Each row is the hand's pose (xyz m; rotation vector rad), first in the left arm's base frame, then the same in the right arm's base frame.
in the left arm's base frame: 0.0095 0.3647 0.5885 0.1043 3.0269 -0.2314
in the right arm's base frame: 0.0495 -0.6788 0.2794 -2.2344 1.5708 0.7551
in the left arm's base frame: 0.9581 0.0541 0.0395 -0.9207 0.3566 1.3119
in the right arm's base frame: -0.2079 0.4301 0.2379 0.6386 1.4207 -2.6901
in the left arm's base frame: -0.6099 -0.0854 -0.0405 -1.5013 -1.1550 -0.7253
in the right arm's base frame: 0.4407 -0.7144 -0.6303 0.5394 -1.6417 0.2464
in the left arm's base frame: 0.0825 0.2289 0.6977 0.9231 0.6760 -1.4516
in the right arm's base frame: 0.1796 -0.5980 0.3902 0.3608 1.2991 0.6173
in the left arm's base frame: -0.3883 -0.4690 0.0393 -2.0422 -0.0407 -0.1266
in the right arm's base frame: 0.7230 -0.3867 -0.5055 -0.6681 -1.7501 0.7956
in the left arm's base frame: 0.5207 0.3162 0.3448 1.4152 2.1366 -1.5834
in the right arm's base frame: -0.1742 -0.1578 0.3184 -0.7289 2.2151 0.0114
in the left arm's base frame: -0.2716 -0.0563 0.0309 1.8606 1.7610 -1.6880
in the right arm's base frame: 0.3205 -0.4877 -0.3968 -0.2923 2.3931 -0.1434
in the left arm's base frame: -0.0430 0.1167 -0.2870 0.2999 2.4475 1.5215
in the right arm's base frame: -0.0213 -0.2676 -0.5309 1.6796 -0.9554 -1.5367
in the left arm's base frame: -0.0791 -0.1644 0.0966 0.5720 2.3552 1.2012
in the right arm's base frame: 0.3690 -0.3089 -0.2599 1.5584 -1.2938 -1.7318
